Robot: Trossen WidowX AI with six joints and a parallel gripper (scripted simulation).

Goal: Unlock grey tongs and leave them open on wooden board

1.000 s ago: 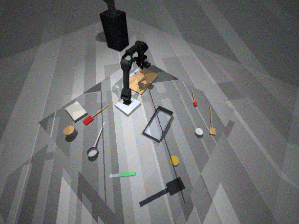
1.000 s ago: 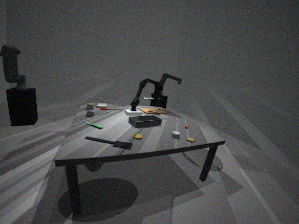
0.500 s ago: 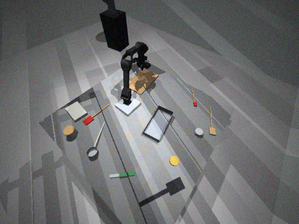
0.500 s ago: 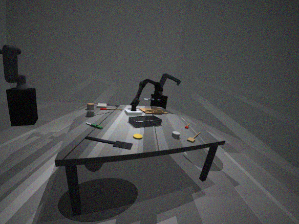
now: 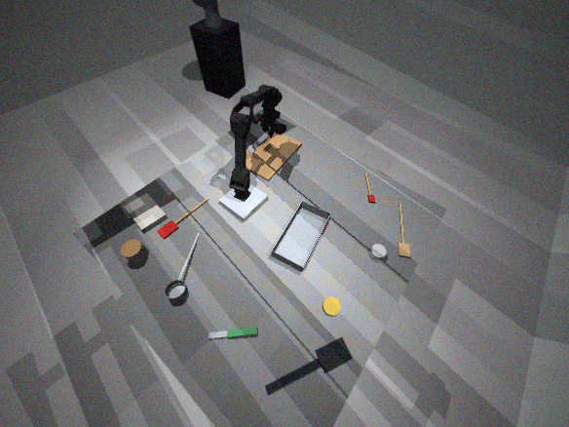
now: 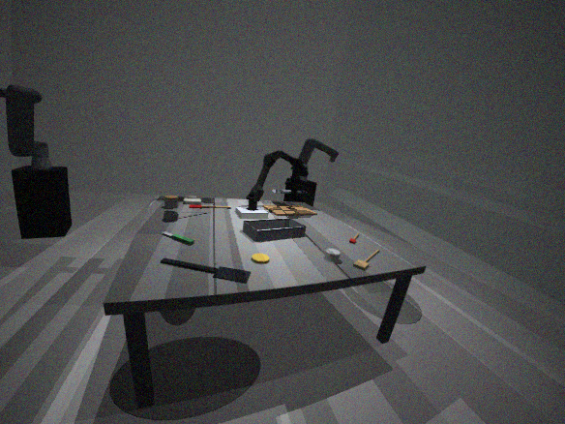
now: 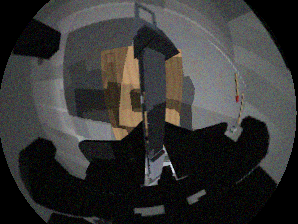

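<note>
Right now my gripper tip is 110 mm above the wooden board. From my gripper tip the other things lie so: white block (670 mm to the right, 300 mm behind, 110 mm below); then roasting tin (420 mm ahead, 410 mm to the right, 90 mm below); then cork-lidded jar (840 mm to the right, 170 mm behind, 90 mm below).
</note>
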